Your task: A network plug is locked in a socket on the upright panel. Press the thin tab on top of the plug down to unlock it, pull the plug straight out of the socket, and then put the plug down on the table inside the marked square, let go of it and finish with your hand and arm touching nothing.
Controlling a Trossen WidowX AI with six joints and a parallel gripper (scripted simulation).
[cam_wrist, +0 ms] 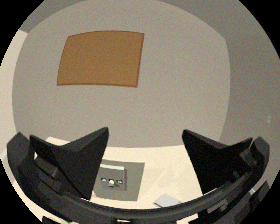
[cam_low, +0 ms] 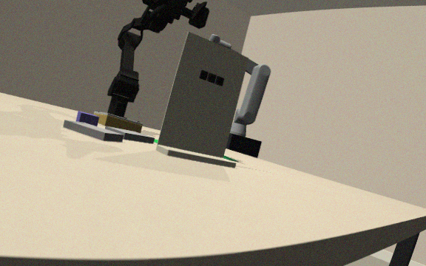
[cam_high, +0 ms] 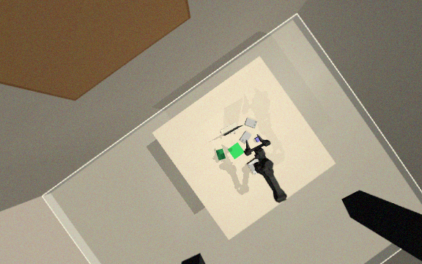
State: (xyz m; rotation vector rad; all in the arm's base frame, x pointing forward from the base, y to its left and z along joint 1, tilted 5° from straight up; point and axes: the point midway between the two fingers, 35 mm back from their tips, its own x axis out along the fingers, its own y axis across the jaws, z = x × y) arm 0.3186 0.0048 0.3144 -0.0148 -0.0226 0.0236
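The network plug is 200 mm below my gripper tip, 70 mm ahead of it and 60 mm to the left of it. From my gripper tip the other things lie so: green marked square: 370 mm below, 120 mm behind, 100 mm to the left; upright panel: 260 mm below, 90 mm ahead, 70 mm to the left; purple block: 360 mm below, 140 mm to the right, 110 mm behind.
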